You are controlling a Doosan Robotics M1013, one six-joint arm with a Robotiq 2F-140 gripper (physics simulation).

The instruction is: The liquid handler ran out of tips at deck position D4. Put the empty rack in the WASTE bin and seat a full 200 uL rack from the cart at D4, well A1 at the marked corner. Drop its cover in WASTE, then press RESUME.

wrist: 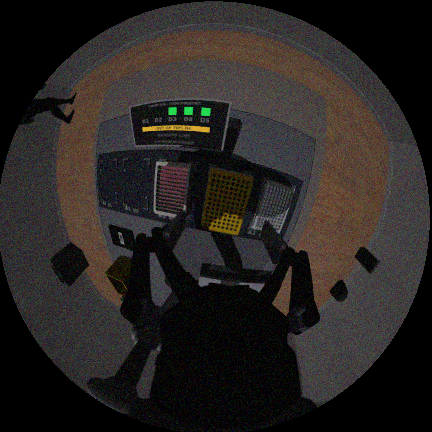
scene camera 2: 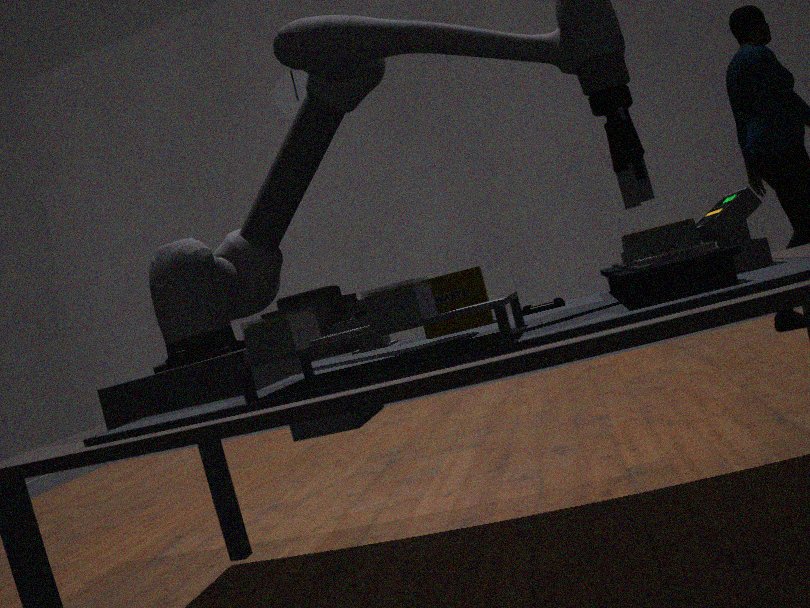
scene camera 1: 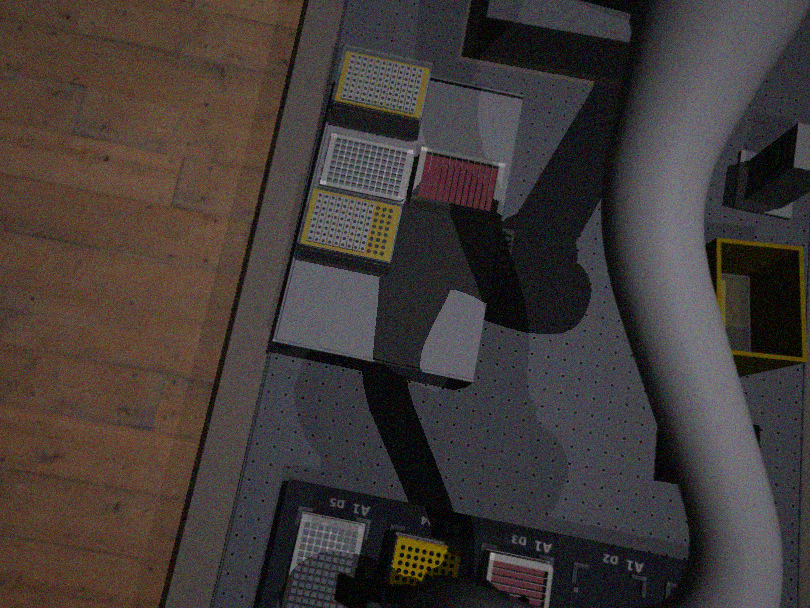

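Where they show: gripper, fingertip midpoint: [wrist: 224,223] [scene camera 2: 639,204]; arm's base, link origin: [scene camera 2: 205,359].
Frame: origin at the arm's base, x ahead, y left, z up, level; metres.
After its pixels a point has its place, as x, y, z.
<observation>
The empty yellow rack [scene camera 1: 418,556] {0.926, -0.241, 0.034} [wrist: 227,197] {0.983, -0.239, 0.034} sits at D4 on the dark deck [wrist: 112,185] {0.998, 0.110, -0.027}, its holes showing. My gripper [scene camera 2: 636,193] {0.952, -0.234, 0.082} [wrist: 224,223] {0.952, -0.234, 0.082} is open and empty above the deck, with the rack showing between its fingers in the wrist view. On the cart [scene camera 1: 327,307] {0.610, -0.387, -0.022}, one yellow rack [scene camera 1: 384,81] {0.291, -0.332, 0.048} is full of tips and appears to have a clear cover. Another yellow rack [scene camera 1: 350,225] {0.509, -0.362, 0.048} has several empty columns. The yellow-rimmed WASTE bin [scene camera 1: 762,244] {0.489, 0.202, 0.052} is partly hidden by the arm; a pale patch shows inside. The screen [wrist: 180,137] {1.096, -0.143, 0.026} shows an orange "OUT OF TIPS D4" bar. I cannot make out RESUME.
A red-filled rack [wrist: 172,190] {0.984, -0.118, 0.000} at D3 and a white plate [wrist: 275,200] {0.976, -0.359, -0.014} at D5 flank the yellow rack closely. The cart also bears a white plate [scene camera 1: 367,165] {0.395, -0.348, -0.009} and a red-filled rack [scene camera 1: 457,176] {0.403, -0.215, 0.000}. A person [scene camera 2: 765,98] stands beyond the deck end.
</observation>
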